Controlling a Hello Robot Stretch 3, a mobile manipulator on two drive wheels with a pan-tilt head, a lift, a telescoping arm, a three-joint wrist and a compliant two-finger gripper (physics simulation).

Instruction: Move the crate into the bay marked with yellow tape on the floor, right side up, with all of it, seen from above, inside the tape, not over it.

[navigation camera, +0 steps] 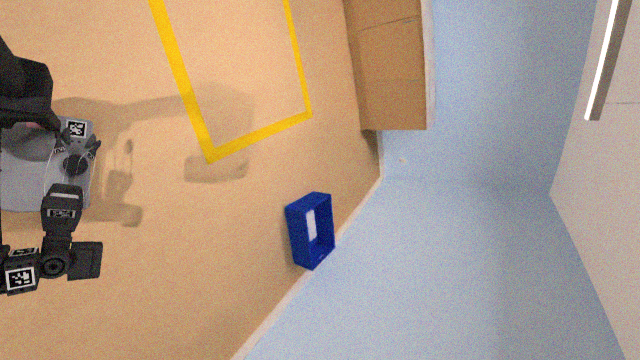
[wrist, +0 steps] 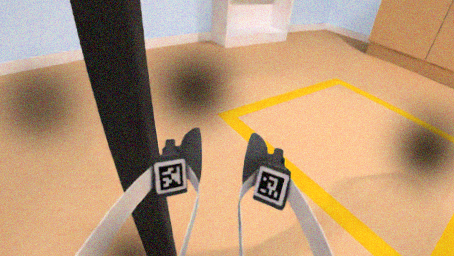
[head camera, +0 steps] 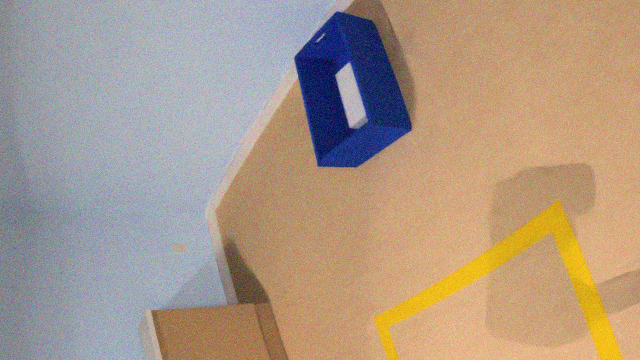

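Pixels of known places: gripper, fingertip midpoint: (navigation camera: 81,131); robot's base, origin of the base link: (navigation camera: 75,162).
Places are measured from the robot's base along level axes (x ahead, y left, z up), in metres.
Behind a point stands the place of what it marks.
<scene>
A blue crate (head camera: 385,80) {x 1.374, y -0.493, z 0.072 m} (navigation camera: 298,237) {x 1.388, y -0.534, z 0.117 m} stands right side up on the floor, close to the wall's skirting and outside the yellow tape. Something white shows inside it. The crate does not show in the wrist view. The yellow tape (head camera: 467,270) {x 1.022, y 0.282, z 0.001 m} (navigation camera: 181,75) {x 0.400, y 0.504, z 0.001 m} (wrist: 285,97) outlines the bay; part of it is cut off in each view. My gripper (navigation camera: 77,143) (wrist: 224,148) {x 0.015, y 0.100, z 0.549 m} is open, with its two fingertips apart and nothing between them. In the navigation view it is at the left, over my base, away from the crate.
A wooden cabinet (head camera: 210,330) {x 2.524, y 0.793, z 0.499 m} (navigation camera: 395,80) {x 2.328, y 1.168, z 0.541 m} (wrist: 412,30) stands by the wall beyond the bay. A white shelf unit (wrist: 219,25) stands at the wall in the wrist view. A black post (wrist: 117,100) crosses the wrist view's left part. My grey base (navigation camera: 25,187) {x -0.129, y -0.084, z 0.160 m} is at the navigation view's left.
</scene>
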